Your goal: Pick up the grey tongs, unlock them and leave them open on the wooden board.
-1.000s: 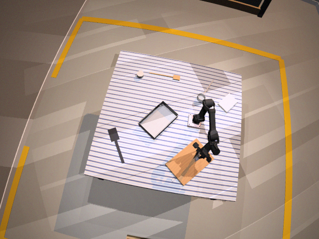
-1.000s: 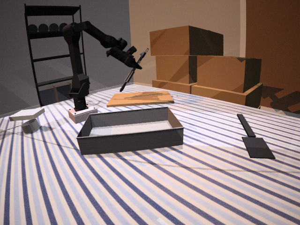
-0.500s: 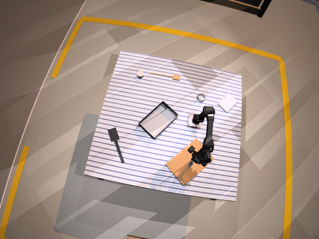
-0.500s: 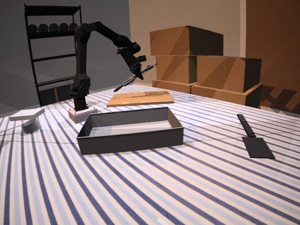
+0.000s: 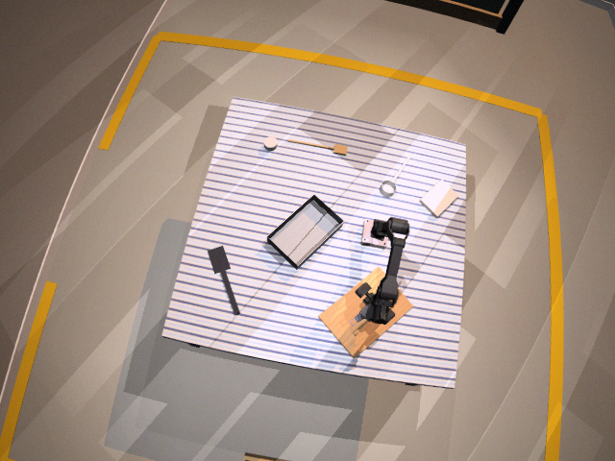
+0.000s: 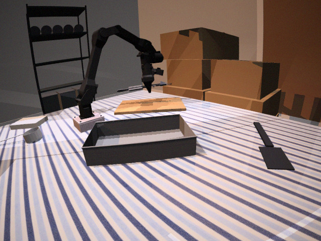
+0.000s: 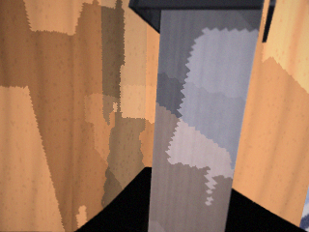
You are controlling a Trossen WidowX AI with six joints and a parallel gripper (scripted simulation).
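The wooden board is 70 mm below my gripper tip. The rest, counted from my gripper tip: pale flat block: 210 mm behind, 670 mm to the right, 60 mm below; black spatula: 640 mm ahead, 50 mm to the left, 70 mm below; roasting tin: 370 mm ahead, 260 mm to the right, 50 mm below.
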